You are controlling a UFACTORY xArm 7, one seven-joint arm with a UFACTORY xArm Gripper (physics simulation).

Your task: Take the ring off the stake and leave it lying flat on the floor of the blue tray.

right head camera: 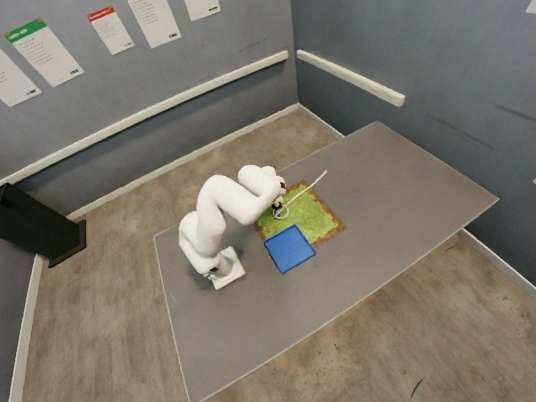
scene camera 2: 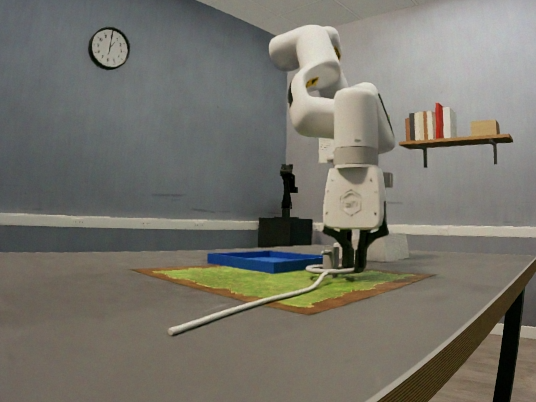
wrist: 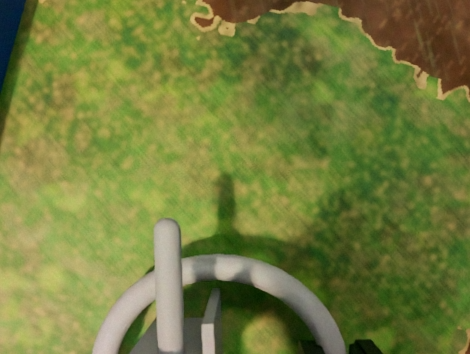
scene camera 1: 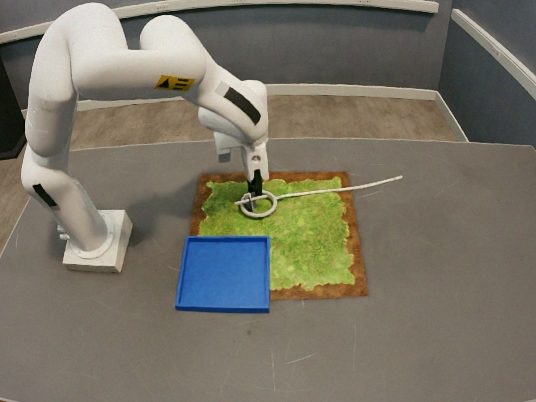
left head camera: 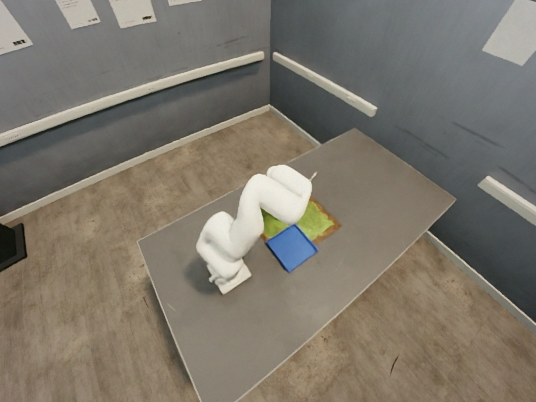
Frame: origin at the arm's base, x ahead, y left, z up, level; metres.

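Seen in the pictures: gripper, fingertip midpoint: (right head camera: 276,208) (scene camera 2: 353,272) (scene camera 1: 255,193); arm's base at its link origin: (right head camera: 223,267) (scene camera 1: 92,236).
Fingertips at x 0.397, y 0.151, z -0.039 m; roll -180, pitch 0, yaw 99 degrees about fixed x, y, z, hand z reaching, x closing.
Pixels of each thing's top centre, then the offset from my fingertips to it. Level surfaces: height alone.
- white ring at its top centre: (scene camera 2: 332,266) (scene camera 1: 258,201) (right head camera: 280,211) 0.007 m up, 0.006 m ahead, 0.039 m right
- grey stake at its top centre: (scene camera 2: 330,246) (scene camera 1: 251,196) 0.040 m up, 0.009 m back, 0.053 m right
- blue tray at its top centre: (scene camera 1: 223,270) (scene camera 2: 271,255) (right head camera: 289,246) (left head camera: 292,245) 0.007 m up, 0.077 m back, 0.237 m right
- brown mat at its surface level: 0.014 m down
- grey table at its surface level: 0.014 m down
The white ring (right head camera: 281,218) (scene camera 1: 259,216) (scene camera 2: 340,271) (wrist: 220,268) is level around the grey stake (scene camera 2: 329,257) (wrist: 169,300), slightly above the mat, with its shadow below it. The stake's rounded side rod crosses above the ring in the wrist view. My gripper (scene camera 1: 253,202) (scene camera 2: 357,265) (wrist: 337,348) points down and is shut on the ring's rim, on the side away from that rod. The blue tray (left head camera: 303,261) (right head camera: 300,263) (scene camera 1: 269,275) (scene camera 2: 235,261) stands beside the stake, overlapping the mat's corner. The arm hides the ring in the left head view.
A white rope (right head camera: 310,189) (scene camera 1: 320,192) (scene camera 2: 240,306) is joined to the ring and runs across the green and brown mat (scene camera 1: 357,270) (scene camera 2: 310,309) onto the grey table (scene camera 1: 425,300). The arm's white base (scene camera 1: 95,255) stands beyond the tray.
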